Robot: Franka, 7 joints.
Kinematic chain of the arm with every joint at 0, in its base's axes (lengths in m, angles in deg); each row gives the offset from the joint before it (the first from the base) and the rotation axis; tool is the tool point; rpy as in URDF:
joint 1: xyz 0 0 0.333 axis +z
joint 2: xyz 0 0 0 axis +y
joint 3: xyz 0 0 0.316 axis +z
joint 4: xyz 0.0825 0 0 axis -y
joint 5: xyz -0.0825 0 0.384 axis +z
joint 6: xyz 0 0 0 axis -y
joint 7: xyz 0.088 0 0 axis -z
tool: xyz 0 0 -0.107 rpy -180 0 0
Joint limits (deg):
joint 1: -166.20..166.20
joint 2: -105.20..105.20
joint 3: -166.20..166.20
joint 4: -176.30..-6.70
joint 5: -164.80..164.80
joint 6: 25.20..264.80
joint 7: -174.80..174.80
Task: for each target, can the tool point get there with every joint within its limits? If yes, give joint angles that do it. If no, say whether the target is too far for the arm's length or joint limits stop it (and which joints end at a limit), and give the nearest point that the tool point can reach.
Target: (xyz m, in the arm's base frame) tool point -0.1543 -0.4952 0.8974
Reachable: yes | joints 48.16 -79.25 -33.50 -64.62 -115.03 178.91 25.15
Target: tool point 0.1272 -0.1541 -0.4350
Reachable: no: joint limits stop it (at a limit: joint 2) | nearest point 0.1342 -0.1625 -0.3558 | short by 0.080 m
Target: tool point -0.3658 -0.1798 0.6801
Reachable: yes | joints -64.39 83.66 -128.81 -129.68 -68.47 134.78 65.41
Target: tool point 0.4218 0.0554 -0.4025
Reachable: no: joint limits stop it (at a limit: joint 2) | nearest point 0.4077 0.0535 -0.3451 | short by 0.059 m
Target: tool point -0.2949 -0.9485 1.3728
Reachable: no: too far | nearest point -0.1759 -0.5659 0.9533 | short by 0.580 m
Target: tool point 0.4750 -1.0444 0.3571
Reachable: no: too far | nearest point 0.3551 -0.7807 0.3510 | short by 0.290 m
